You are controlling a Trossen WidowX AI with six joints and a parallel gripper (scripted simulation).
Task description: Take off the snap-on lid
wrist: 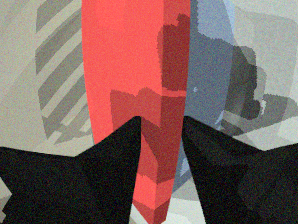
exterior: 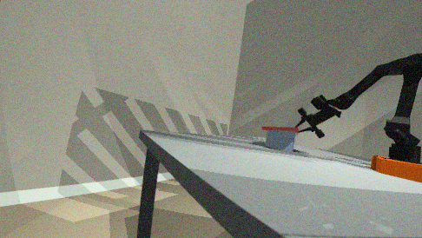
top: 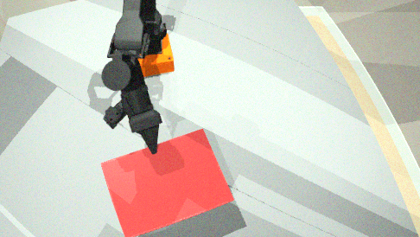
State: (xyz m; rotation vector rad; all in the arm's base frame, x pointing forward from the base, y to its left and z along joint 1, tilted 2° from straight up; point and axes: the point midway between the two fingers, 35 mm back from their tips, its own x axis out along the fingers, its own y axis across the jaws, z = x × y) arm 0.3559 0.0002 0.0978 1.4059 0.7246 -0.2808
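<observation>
Now: gripper tip 7 cm short of the red lid and 2 cm to the right of it. Also, from my gripper tip: storage box (7 cm ahead, 2 cm to the left, 6 cm below).
</observation>
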